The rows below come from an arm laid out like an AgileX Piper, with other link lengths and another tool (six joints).
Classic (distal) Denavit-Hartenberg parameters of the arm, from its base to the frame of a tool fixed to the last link. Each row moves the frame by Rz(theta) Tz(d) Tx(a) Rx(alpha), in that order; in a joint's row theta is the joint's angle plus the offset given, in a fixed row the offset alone. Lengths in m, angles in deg.
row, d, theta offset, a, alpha
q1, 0.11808, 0, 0, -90
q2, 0, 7.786, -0.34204, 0
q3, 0, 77.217, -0.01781, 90
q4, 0.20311, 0, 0, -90
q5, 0, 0, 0, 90
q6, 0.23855, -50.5, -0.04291, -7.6
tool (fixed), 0.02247, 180, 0, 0
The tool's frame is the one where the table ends.
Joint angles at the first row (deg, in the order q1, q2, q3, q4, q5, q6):
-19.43, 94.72, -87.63, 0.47, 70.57, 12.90
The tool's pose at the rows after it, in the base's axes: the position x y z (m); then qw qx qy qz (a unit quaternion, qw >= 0):
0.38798, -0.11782, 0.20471, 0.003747, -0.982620, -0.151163, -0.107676
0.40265, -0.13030, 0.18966, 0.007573, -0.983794, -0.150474, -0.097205
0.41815, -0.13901, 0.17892, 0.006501, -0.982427, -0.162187, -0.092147
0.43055, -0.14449, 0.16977, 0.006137, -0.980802, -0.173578, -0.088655
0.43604, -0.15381, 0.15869, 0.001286, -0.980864, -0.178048, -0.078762
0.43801, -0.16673, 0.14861, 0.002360, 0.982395, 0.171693, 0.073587
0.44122, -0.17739, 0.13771, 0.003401, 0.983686, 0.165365, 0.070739
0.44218, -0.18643, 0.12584, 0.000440, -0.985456, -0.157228, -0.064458
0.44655, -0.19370, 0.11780, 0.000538, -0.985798, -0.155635, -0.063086
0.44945, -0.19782, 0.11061, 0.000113, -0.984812, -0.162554, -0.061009
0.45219, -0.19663, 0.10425, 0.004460, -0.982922, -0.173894, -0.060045
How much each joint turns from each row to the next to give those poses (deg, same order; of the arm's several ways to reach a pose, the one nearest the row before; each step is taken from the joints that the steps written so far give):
-1.87, 4.68, -2.57, 0.10, 0.00, -0.49
-0.92, 4.19, -2.91, 0.00, 0.00, -0.90
-0.36, 3.64, -3.27, -0.10, 0.00, -1.73
-0.13, 2.88, -2.62, 0.00, 0.00, -1.49
-0.36, 2.24, -1.39, -0.96, -0.22, -0.73
-1.08, 1.58, -0.32, -0.59, -0.97, -0.22
-0.92, 1.66, -0.22, -0.22, -1.21, -0.12
-0.94, 1.75, -0.41, 0.00, -0.47, 0.00
-0.57, 1.63, -1.04, 0.00, -0.45, -0.38
-0.35, 1.21, -0.49, 0.00, -0.61, -1.15
-0.09, 0.94, -0.22, 0.58, -0.41, -1.59

